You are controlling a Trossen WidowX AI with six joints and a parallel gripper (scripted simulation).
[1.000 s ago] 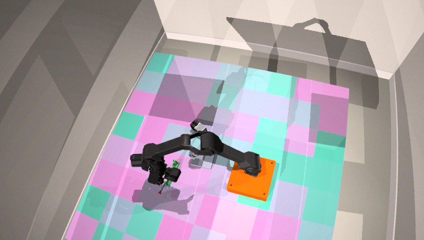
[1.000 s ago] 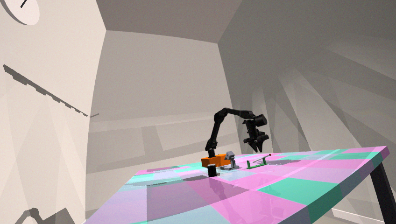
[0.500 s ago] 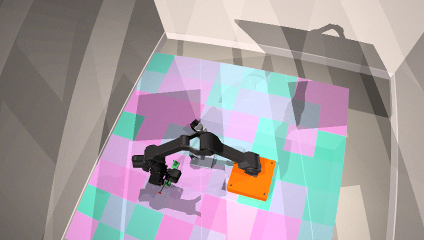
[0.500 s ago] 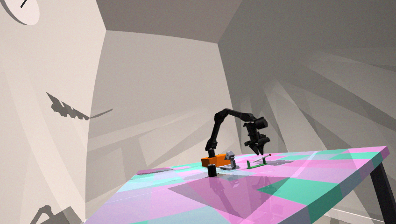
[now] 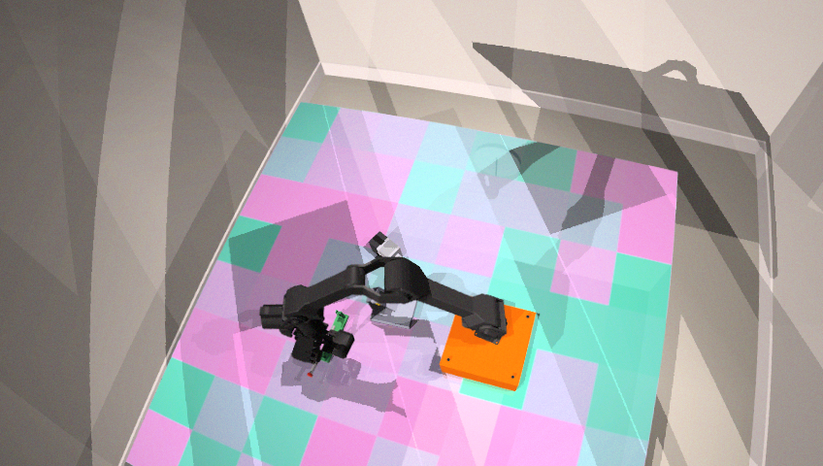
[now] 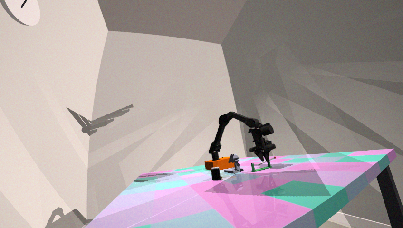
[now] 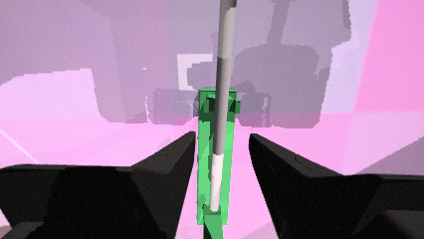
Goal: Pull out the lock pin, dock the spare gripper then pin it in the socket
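Right now my gripper tip is 40 mm to the left of the green rack and 10 mm above it. Round my gripper tip: grey mount: 170 mm to the right, 90 mm behind, 20 mm above; then spare gripper: 320 mm to the right, 30 mm behind, 10 mm below.
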